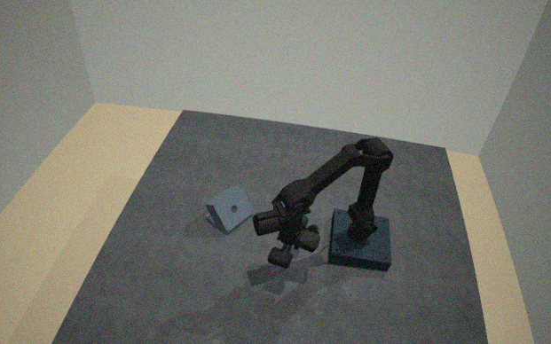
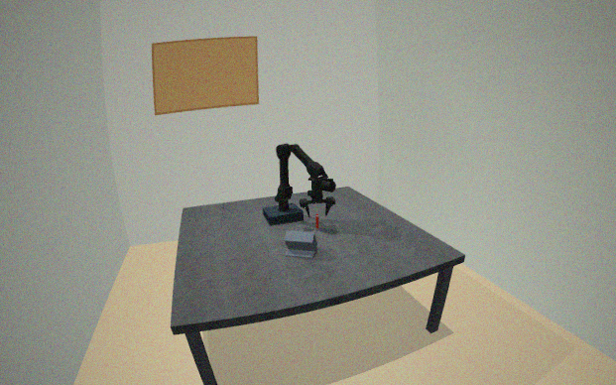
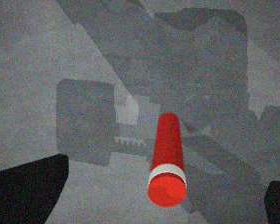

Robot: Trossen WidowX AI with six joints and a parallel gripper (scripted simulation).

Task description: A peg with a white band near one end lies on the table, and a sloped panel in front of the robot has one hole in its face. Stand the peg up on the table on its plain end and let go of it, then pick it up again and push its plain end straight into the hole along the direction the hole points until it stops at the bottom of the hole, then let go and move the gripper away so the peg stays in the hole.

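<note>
Right now the red peg is 10 mm below my gripper tip. Round my gripper tip: sloped panel: 220 mm ahead, 170 mm to the right, 20 mm below.
</note>
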